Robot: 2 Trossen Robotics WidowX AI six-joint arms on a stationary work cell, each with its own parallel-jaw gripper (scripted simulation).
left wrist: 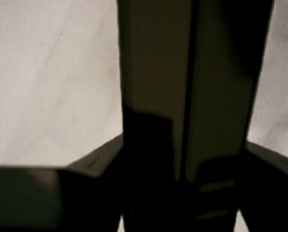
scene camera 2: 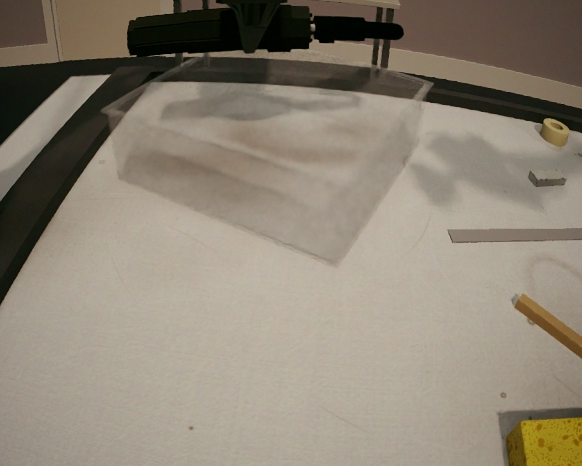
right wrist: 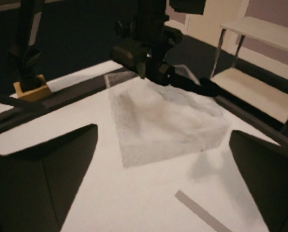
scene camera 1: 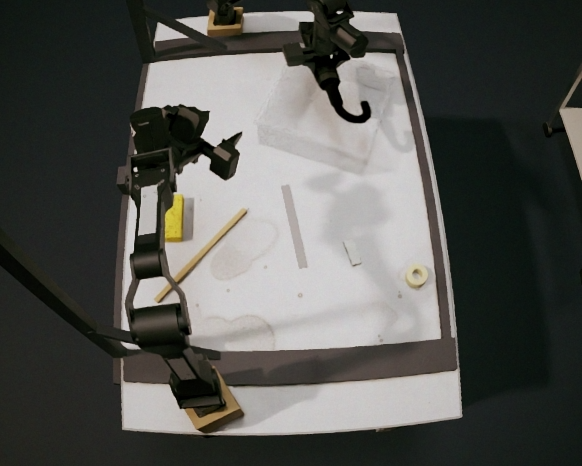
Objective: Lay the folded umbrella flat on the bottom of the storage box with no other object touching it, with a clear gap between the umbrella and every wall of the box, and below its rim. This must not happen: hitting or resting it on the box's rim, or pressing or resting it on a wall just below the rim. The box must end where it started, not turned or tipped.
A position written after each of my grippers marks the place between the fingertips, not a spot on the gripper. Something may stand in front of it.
I see my left gripper (scene camera 1: 322,71), my right gripper (scene camera 1: 225,122), a clear storage box (scene camera 2: 320,114), a folded black umbrella (scene camera 1: 325,73) and a grey strip (scene camera 1: 289,205).
The clear storage box also shows in the left wrist view (left wrist: 69,104), in the right wrist view (right wrist: 143,112) and in scene camera 1 (scene camera 1: 296,105). The folded black umbrella also shows in the left wrist view (left wrist: 188,83) and in the right wrist view (right wrist: 159,72). My left gripper shows as well in the left wrist view (left wrist: 175,138) and in the right wrist view (right wrist: 148,75). The left wrist view does not show the grey strip: it is out of frame.
